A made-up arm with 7 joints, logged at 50 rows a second.
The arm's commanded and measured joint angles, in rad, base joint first. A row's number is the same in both.
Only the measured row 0 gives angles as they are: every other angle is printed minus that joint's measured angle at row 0.
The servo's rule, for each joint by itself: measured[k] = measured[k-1] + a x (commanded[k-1-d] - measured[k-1]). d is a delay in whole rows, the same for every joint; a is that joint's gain. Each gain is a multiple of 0.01, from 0.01 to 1. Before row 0 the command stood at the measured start. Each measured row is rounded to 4 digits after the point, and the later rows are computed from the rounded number. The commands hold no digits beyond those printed.
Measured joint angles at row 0:
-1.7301, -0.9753, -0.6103, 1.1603, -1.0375, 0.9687, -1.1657
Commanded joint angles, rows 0 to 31:
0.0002, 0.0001, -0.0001, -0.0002, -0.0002, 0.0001, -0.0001
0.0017, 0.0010, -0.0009, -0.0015, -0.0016, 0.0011, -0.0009
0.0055, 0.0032, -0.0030, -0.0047, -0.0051, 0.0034, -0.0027
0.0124, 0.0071, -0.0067, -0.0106, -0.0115, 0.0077, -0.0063
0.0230, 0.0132, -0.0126, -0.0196, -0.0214, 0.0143, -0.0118
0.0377, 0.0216, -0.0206, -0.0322, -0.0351, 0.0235, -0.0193
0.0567, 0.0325, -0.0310, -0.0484, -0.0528, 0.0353, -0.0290
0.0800, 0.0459, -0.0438, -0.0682, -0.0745, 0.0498, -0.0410
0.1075, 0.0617, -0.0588, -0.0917, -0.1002, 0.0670, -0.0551
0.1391, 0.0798, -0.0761, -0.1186, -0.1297, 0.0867, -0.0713
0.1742, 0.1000, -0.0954, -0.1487, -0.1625, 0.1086, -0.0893
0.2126, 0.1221, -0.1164, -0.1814, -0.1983, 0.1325, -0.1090
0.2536, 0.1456, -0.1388, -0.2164, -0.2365, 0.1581, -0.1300
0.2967, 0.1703, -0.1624, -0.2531, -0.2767, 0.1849, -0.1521
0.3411, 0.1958, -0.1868, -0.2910, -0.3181, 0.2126, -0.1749
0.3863, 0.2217, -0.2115, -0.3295, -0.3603, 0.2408, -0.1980
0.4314, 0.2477, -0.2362, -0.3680, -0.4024, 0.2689, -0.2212
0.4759, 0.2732, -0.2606, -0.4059, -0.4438, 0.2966, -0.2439
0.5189, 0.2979, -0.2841, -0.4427, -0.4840, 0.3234, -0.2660
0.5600, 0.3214, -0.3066, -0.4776, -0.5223, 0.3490, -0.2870
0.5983, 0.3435, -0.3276, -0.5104, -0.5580, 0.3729, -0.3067
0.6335, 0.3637, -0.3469, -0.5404, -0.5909, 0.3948, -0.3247
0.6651, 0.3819, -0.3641, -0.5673, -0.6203, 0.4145, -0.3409
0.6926, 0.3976, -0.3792, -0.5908, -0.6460, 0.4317, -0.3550
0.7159, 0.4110, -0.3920, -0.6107, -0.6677, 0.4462, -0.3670
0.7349, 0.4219, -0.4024, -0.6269, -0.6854, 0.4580, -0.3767
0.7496, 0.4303, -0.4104, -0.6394, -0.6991, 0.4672, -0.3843
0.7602, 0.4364, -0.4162, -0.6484, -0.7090, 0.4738, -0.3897
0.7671, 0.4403, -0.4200, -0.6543, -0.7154, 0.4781, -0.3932
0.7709, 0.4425, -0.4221, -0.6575, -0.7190, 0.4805, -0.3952
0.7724, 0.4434, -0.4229, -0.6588, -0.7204, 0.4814, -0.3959
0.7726, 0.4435, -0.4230, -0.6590, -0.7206, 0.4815, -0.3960
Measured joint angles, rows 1 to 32:
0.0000, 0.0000, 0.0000, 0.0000, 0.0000, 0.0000, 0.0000
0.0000, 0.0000, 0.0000, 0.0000, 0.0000, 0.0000, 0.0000
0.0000, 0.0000, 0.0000, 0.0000, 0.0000, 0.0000, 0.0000
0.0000, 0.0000, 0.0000, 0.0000, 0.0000, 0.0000, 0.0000
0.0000, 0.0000, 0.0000, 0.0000, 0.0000, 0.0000, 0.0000
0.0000, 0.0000, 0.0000, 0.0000, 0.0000, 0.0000, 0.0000
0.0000, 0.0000, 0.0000, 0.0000, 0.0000, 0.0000, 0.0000
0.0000, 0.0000, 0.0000, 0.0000, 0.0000, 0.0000, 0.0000
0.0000, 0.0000, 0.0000, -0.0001, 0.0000, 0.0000, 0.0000
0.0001, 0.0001, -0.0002, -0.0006, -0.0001, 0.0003, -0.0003
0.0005, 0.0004, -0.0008, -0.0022, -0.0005, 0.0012, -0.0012
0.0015, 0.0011, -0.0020, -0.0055, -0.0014, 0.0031, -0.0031
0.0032, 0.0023, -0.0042, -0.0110, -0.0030, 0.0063, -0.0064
0.0060, 0.0042, -0.0076, -0.0193, -0.0056, 0.0113, -0.0113
0.0101, 0.0070, -0.0125, -0.0306, -0.0094, 0.0183, -0.0180
0.0157, 0.0109, -0.0191, -0.0453, -0.0146, 0.0274, -0.0267
0.0230, 0.0160, -0.0274, -0.0634, -0.0214, 0.0389, -0.0375
0.0323, 0.0224, -0.0376, -0.0849, -0.0301, 0.0528, -0.0503
0.0437, 0.0302, -0.0497, -0.1098, -0.0407, 0.0690, -0.0651
0.0572, 0.0394, -0.0637, -0.1377, -0.0533, 0.0874, -0.0818
0.0729, 0.0500, -0.0795, -0.1684, -0.0680, 0.1079, -0.1001
0.0908, 0.0620, -0.0969, -0.2014, -0.0847, 0.1302, -0.1199
0.1108, 0.0754, -0.1158, -0.2363, -0.1034, 0.1541, -0.1408
0.1328, 0.0900, -0.1359, -0.2726, -0.1240, 0.1792, -0.1625
0.1567, 0.1058, -0.1570, -0.3098, -0.1463, 0.2052, -0.1848
0.1822, 0.1225, -0.1788, -0.3473, -0.1701, 0.2317, -0.2073
0.2091, 0.1400, -0.2009, -0.3845, -0.1952, 0.2583, -0.2296
0.2372, 0.1581, -0.2231, -0.4208, -0.2214, 0.2846, -0.2514
0.2661, 0.1766, -0.2450, -0.4557, -0.2483, 0.3102, -0.2724
0.2955, 0.1953, -0.2664, -0.4887, -0.2757, 0.3347, -0.2923
0.3251, 0.2140, -0.2869, -0.5194, -0.3033, 0.3578, -0.3108
0.3545, 0.2324, -0.3063, -0.5472, -0.3307, 0.3792, -0.3276
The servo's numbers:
d 8
a 0.08 0.10 0.21 0.39 0.08 0.29 0.38

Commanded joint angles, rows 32 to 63:
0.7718, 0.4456, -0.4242, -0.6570, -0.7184, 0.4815, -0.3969
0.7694, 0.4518, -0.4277, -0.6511, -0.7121, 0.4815, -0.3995
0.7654, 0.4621, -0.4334, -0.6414, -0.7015, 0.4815, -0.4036
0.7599, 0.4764, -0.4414, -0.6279, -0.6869, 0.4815, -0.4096
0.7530, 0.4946, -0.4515, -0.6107, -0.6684, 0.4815, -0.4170
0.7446, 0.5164, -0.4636, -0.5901, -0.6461, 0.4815, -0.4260
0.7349, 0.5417, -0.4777, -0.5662, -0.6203, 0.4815, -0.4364
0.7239, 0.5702, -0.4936, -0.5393, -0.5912, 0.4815, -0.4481
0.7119, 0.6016, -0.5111, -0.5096, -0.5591, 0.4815, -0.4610
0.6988, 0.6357, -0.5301, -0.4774, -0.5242, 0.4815, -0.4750
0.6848, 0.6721, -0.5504, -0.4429, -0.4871, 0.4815, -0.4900
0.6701, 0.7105, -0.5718, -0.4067, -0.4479, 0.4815, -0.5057
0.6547, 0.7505, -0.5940, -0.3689, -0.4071, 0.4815, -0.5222
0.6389, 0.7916, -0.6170, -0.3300, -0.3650, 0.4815, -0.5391
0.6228, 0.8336, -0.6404, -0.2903, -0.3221, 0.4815, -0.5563
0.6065, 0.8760, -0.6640, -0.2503, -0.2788, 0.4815, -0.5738
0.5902, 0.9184, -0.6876, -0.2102, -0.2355, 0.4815, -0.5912
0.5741, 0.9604, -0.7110, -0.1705, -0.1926, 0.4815, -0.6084
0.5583, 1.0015, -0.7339, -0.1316, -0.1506, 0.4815, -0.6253
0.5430, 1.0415, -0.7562, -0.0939, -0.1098, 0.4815, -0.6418
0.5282, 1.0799, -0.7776, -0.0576, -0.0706, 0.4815, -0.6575
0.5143, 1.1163, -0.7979, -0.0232, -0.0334, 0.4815, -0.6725
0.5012, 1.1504, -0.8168, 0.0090, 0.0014, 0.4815, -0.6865
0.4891, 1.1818, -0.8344, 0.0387, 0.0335, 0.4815, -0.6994
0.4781, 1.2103, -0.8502, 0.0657, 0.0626, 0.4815, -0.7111
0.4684, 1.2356, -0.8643, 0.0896, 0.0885, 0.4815, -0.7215
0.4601, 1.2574, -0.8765, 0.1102, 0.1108, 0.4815, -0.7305
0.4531, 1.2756, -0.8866, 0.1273, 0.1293, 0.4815, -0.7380
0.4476, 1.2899, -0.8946, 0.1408, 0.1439, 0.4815, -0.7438
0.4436, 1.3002, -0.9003, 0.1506, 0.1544, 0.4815, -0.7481
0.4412, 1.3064, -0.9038, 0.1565, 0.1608, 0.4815, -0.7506
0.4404, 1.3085, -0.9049, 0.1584, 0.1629, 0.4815, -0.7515
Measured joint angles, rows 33 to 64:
0.3834, 0.2503, -0.3243, -0.5720, -0.3577, 0.3986, -0.3426
0.4115, 0.2675, -0.3407, -0.5934, -0.3839, 0.4158, -0.3556
0.4385, 0.2838, -0.3553, -0.6113, -0.4091, 0.4307, -0.3665
0.4642, 0.2991, -0.3681, -0.6258, -0.4331, 0.4432, -0.3753
0.4884, 0.3132, -0.3790, -0.6369, -0.4557, 0.4533, -0.3821
0.5110, 0.3261, -0.3881, -0.6449, -0.4768, 0.4612, -0.3871
0.5319, 0.3378, -0.3954, -0.6503, -0.4963, 0.4671, -0.3904
0.5512, 0.3484, -0.4012, -0.6537, -0.5142, 0.4713, -0.3925
0.5688, 0.3581, -0.4060, -0.6550, -0.5305, 0.4743, -0.3942
0.5848, 0.3675, -0.4106, -0.6535, -0.5450, 0.4764, -0.3962
0.5992, 0.3770, -0.4154, -0.6488, -0.5575, 0.4779, -0.3990
0.6121, 0.3869, -0.4209, -0.6406, -0.5679, 0.4789, -0.4030
0.6234, 0.3977, -0.4273, -0.6289, -0.5759, 0.4797, -0.4083
0.6331, 0.4096, -0.4349, -0.6138, -0.5815, 0.4802, -0.4150
0.6412, 0.4228, -0.4439, -0.5952, -0.5846, 0.4806, -0.4231
0.6478, 0.4375, -0.4543, -0.5734, -0.5851, 0.4809, -0.4326
0.6529, 0.4539, -0.4662, -0.5485, -0.5830, 0.4811, -0.4434
0.6566, 0.4721, -0.4796, -0.5208, -0.5783, 0.4812, -0.4554
0.6589, 0.4921, -0.4945, -0.4904, -0.5710, 0.4813, -0.4685
0.6598, 0.5139, -0.5107, -0.4578, -0.5612, 0.4814, -0.4826
0.6594, 0.5376, -0.5282, -0.4231, -0.5489, 0.4814, -0.4976
0.6578, 0.5630, -0.5468, -0.3868, -0.5342, 0.4814, -0.5134
0.6550, 0.5901, -0.5665, -0.3492, -0.5172, 0.4814, -0.5297
0.6511, 0.6187, -0.5870, -0.3106, -0.4981, 0.4814, -0.5465
0.6462, 0.6487, -0.6081, -0.2714, -0.4771, 0.4814, -0.5635
0.6404, 0.6799, -0.6297, -0.2320, -0.4543, 0.4814, -0.5806
0.6338, 0.7121, -0.6516, -0.1928, -0.4300, 0.4814, -0.5976
0.6265, 0.7450, -0.6736, -0.1542, -0.4044, 0.4814, -0.6144
0.6186, 0.7785, -0.6954, -0.1165, -0.3777, 0.4814, -0.6308
0.6103, 0.8123, -0.7169, -0.0801, -0.3502, 0.4814, -0.6466
0.6016, 0.8461, -0.7379, -0.0454, -0.3221, 0.4814, -0.6618
0.5926, 0.8797, -0.7582, -0.0126, -0.2937, 0.4814, -0.6761

